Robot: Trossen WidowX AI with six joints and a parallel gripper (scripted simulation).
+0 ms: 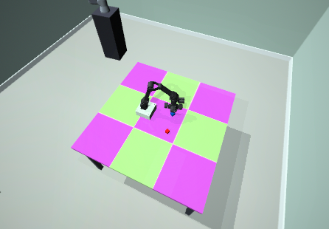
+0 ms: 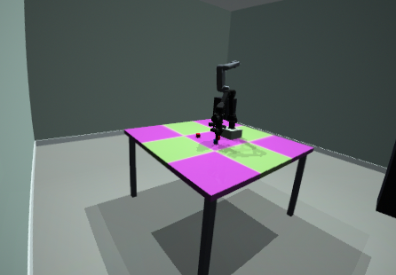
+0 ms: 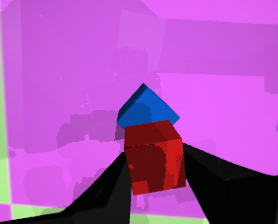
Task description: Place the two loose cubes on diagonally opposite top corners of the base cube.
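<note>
Now: gripper tip right at the red cube. The rest, counted from my gripper tip: blue cube 4 cm below, 2 cm to the right.
</note>
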